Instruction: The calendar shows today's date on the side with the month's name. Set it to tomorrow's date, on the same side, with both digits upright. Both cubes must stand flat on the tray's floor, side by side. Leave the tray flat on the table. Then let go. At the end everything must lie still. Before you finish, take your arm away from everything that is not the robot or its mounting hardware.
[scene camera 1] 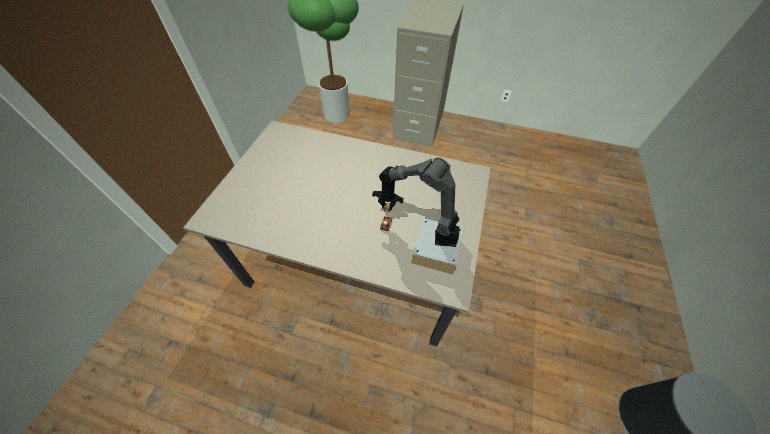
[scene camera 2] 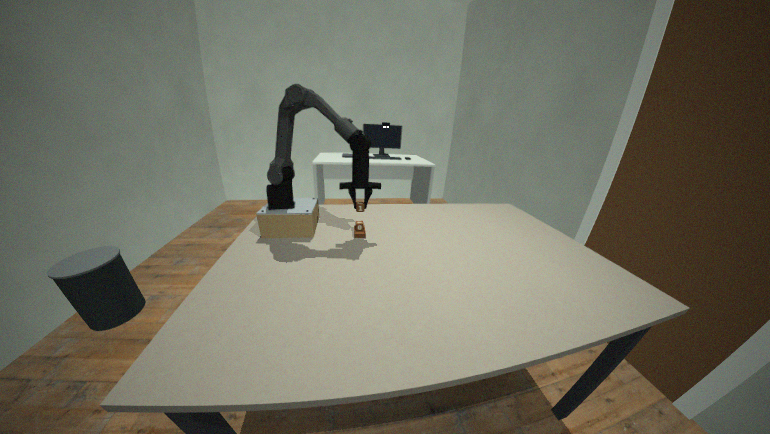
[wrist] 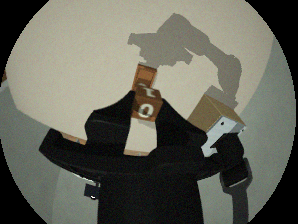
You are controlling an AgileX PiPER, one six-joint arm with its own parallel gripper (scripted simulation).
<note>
I see my gripper (wrist: 145, 101) and a wooden digit cube (wrist: 147, 103).
</note>
